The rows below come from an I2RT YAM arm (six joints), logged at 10 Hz.
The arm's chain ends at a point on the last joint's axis. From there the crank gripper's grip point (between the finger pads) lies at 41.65 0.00 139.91 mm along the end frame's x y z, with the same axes.
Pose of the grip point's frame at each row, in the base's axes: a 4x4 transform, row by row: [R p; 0 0 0 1], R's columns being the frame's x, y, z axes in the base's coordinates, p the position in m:
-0.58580 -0.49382 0.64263 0.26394; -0.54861 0.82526 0.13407 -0.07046; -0.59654 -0.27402 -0.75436 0.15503; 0 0 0 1
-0.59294 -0.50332 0.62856 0.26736; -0.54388 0.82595 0.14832 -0.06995; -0.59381 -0.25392 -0.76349 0.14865; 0 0 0 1
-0.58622 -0.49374 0.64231 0.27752; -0.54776 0.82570 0.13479 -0.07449; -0.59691 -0.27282 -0.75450 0.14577; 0 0 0 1
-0.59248 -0.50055 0.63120 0.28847; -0.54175 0.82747 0.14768 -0.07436; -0.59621 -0.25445 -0.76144 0.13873; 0 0 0 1
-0.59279 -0.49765 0.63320 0.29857; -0.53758 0.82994 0.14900 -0.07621; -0.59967 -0.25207 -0.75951 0.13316; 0 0 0 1
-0.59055 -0.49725 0.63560 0.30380; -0.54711 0.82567 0.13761 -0.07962; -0.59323 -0.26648 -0.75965 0.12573; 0 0 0 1
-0.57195 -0.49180 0.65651 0.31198; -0.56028 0.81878 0.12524 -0.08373; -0.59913 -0.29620 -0.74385 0.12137; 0 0 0 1
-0.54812 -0.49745 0.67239 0.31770; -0.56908 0.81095 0.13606 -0.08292; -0.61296 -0.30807 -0.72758 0.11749; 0 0 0 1
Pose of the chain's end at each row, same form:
-0.58580 -0.49382 0.64263 0.19843; -0.54861 0.82526 0.13407 -0.06637; -0.59654 -0.27402 -0.75436 0.28542; 0 0 0 1
-0.59294 -0.50332 0.62856 0.20411; -0.54388 0.82595 0.14832 -0.06805; -0.59381 -0.25392 -0.76349 0.28020; 0 0 0 1
-0.58622 -0.49374 0.64231 0.21207; -0.54776 0.82570 0.13479 -0.07053; -0.59691 -0.27282 -0.75450 0.27619; 0 0 0 1
-0.59248 -0.50055 0.63120 0.22484; -0.54175 0.82747 0.14768 -0.07246; -0.59621 -0.25445 -0.76144 0.27010; 0 0 0 1
-0.59279 -0.49765 0.63320 0.23467; -0.53758 0.82994 0.14900 -0.07467; -0.59967 -0.25207 -0.75951 0.26440; 0 0 0 1
-0.59055 -0.49725 0.63560 0.23947; -0.54711 0.82567 0.13761 -0.07609; -0.59323 -0.26648 -0.75965 0.25672; 0 0 0 1
-0.57195 -0.49180 0.65651 0.24395; -0.56028 0.81878 0.12524 -0.07792; -0.59913 -0.29620 -0.74385 0.25040; 0 0 0 1
-0.54812 -0.49745 0.67239 0.24646; -0.56908 0.81095 0.13606 -0.07825; -0.61296 -0.30807 -0.72758 0.24482; 0 0 0 1

